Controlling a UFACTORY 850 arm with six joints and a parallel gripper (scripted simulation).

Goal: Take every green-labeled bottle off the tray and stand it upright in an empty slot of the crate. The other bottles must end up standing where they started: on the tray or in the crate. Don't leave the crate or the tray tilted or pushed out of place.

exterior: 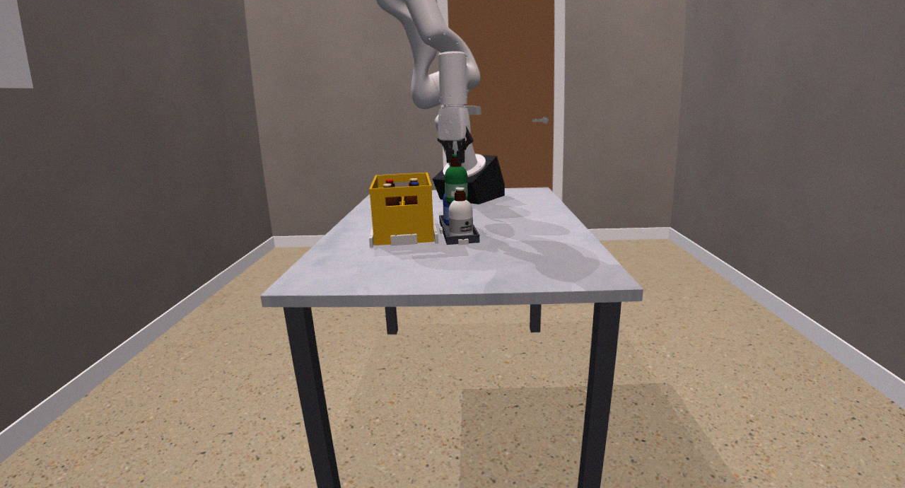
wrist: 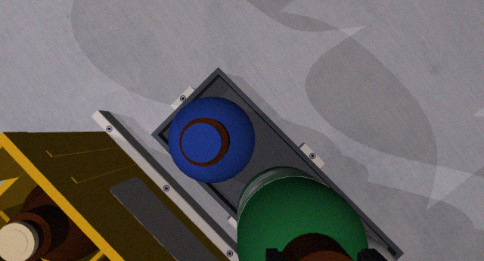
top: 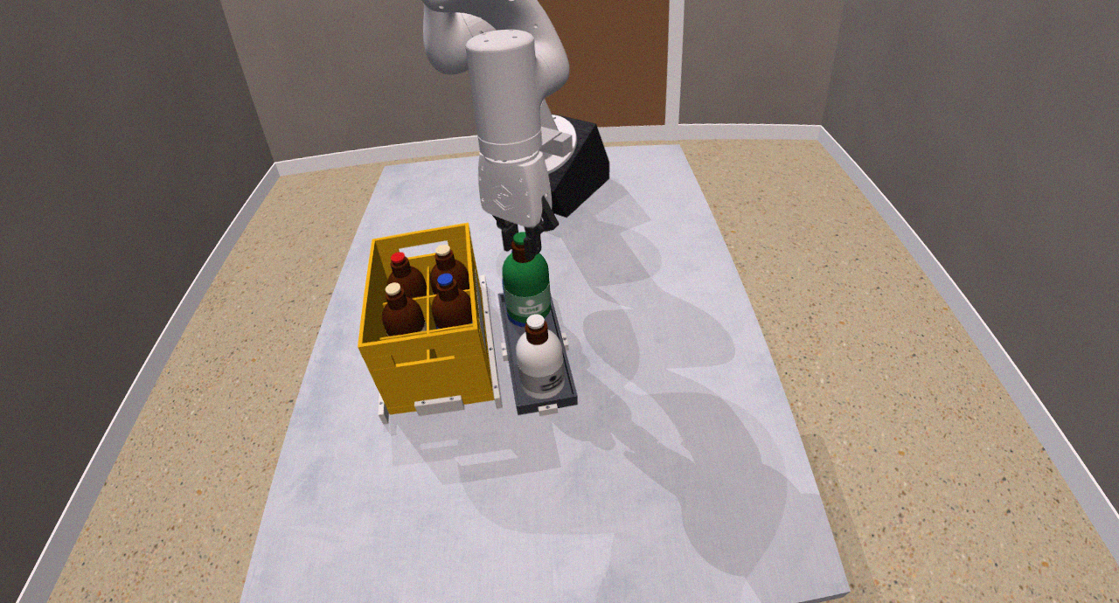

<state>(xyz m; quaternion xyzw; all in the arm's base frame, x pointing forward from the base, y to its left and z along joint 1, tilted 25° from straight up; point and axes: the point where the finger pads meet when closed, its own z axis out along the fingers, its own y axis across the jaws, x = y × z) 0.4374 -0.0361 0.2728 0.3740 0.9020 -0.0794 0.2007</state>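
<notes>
My hand is 7 cm above the green-labeled bottle. Round my hand: dark tray 23 cm below; then white-labeled bottle 16 cm below, 8 cm ahead; then blue-labeled bottle 16 cm below, 9 cm behind.
</notes>
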